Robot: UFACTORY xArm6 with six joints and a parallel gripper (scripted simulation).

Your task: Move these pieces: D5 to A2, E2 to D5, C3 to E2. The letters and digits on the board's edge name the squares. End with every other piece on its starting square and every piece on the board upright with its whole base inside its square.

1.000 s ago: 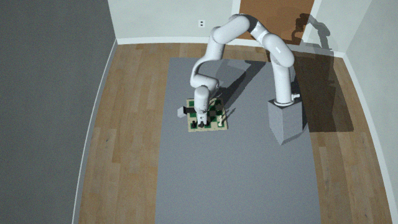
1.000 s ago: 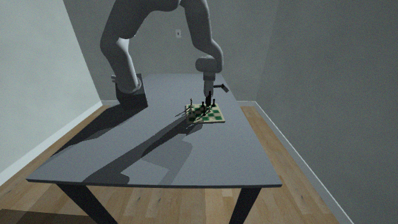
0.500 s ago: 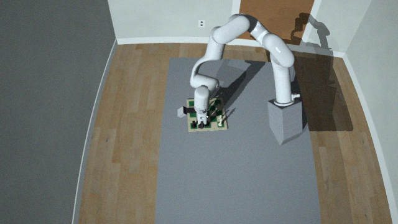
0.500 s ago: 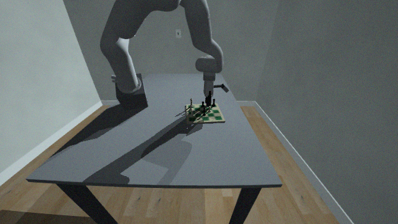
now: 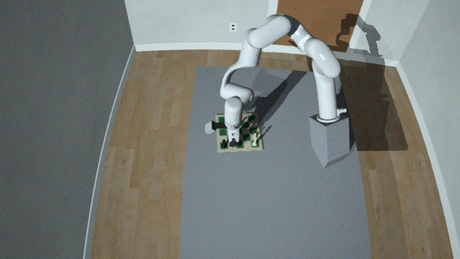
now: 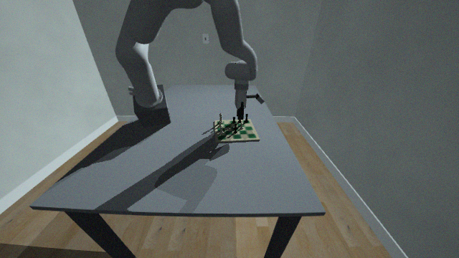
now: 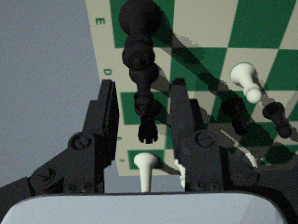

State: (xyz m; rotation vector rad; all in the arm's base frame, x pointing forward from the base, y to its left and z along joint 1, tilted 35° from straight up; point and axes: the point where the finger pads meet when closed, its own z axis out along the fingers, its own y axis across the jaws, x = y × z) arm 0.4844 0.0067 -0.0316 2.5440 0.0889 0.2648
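My hand is 4 cm past the chessboard, 8 cm to the left of it and 5 cm above it.
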